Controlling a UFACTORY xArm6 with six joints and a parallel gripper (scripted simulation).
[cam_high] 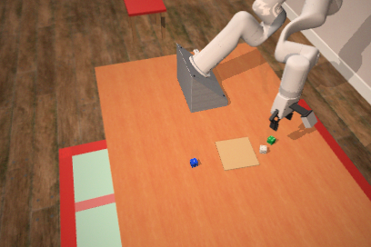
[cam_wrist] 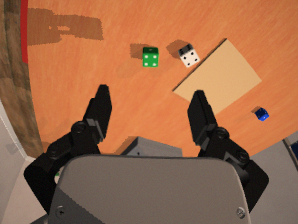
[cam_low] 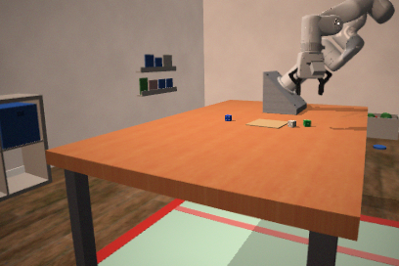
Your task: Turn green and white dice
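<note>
My hand is 1 cm past the green die and 13 cm above it. From my hand the other things lie so: tan mat (2 cm behind, 16 cm to the right, 14 cm below); then blue die (4 cm behind, 34 cm to the right, 13 cm below); then white die (1 cm ahead, 6 cm to the right, 13 cm below).
</note>
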